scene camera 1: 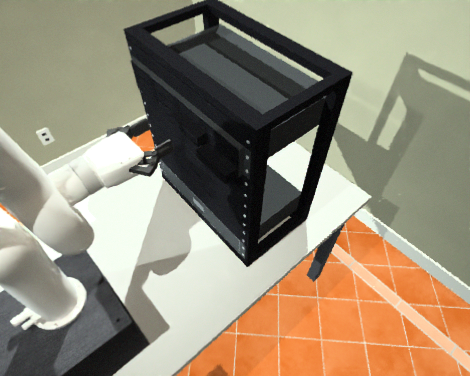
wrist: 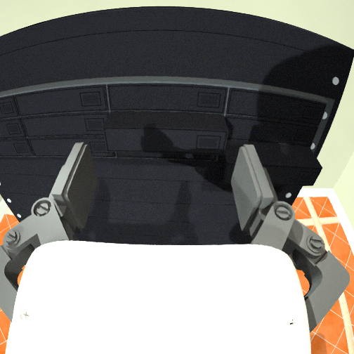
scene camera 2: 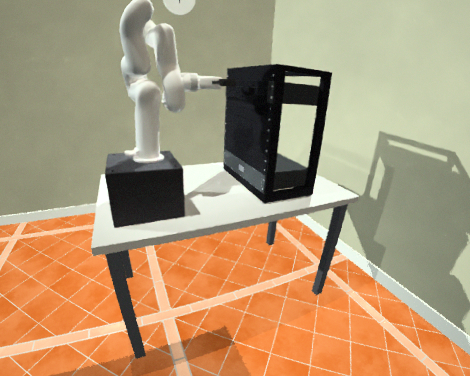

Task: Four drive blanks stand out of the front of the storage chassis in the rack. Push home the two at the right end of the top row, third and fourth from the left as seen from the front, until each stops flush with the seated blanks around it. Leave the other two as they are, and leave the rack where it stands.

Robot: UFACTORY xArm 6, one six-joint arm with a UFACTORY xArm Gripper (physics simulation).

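Where they show: gripper, fingertip midpoint: (scene camera 1: 159, 133) (scene camera 2: 231, 82); arm's base, origin of the base link: (scene camera 1: 59, 303) (scene camera 2: 148, 158).
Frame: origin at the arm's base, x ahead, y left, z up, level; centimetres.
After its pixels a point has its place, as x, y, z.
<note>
The black rack (scene camera 1: 258, 200) {48.4, -20.9, 14.8} (scene camera 2: 326, 107) {74.5, -23.5, 23.7} stands upright on the table. The storage chassis (scene camera 1: 225, 70) {63.1, 4.9, 32.7} (wrist: 167, 79) is in its upper part. In the wrist view, the third top-row blank (wrist: 155, 98) and fourth top-row blank (wrist: 270, 106) look level with the top-row blank to their left; shadow covers much of the fourth. Below them, one blank (wrist: 165, 139) stands out in the third column and another blank (wrist: 280, 165) stands out lower in the fourth column. My gripper (scene camera 1: 158, 133) {37.3, -0.3, 31.2} (scene camera 2: 226, 82) {37.3, -0.3, 31.2} (wrist: 163, 161) is open and empty, in front of the chassis; contact cannot be told.
The white table (scene camera 1: 200, 295) {29.3, -16.4, -21.0} (scene camera 2: 225, 227) {22.3, -28.2, -22.5} carries the rack and the arm's black base box (scene camera 1: 107, 345) {2.7, -15.9, -2.0} (scene camera 2: 147, 197) {-4.2, -15.3, -10.2}. A grey lower unit (scene camera 1: 200, 203) {48.0, 2.8, -9.2} (scene camera 2: 241, 169) {48.1, 3.9, -12.2} sits at the rack's bottom. Walls stand behind and beyond the rack's right side.
</note>
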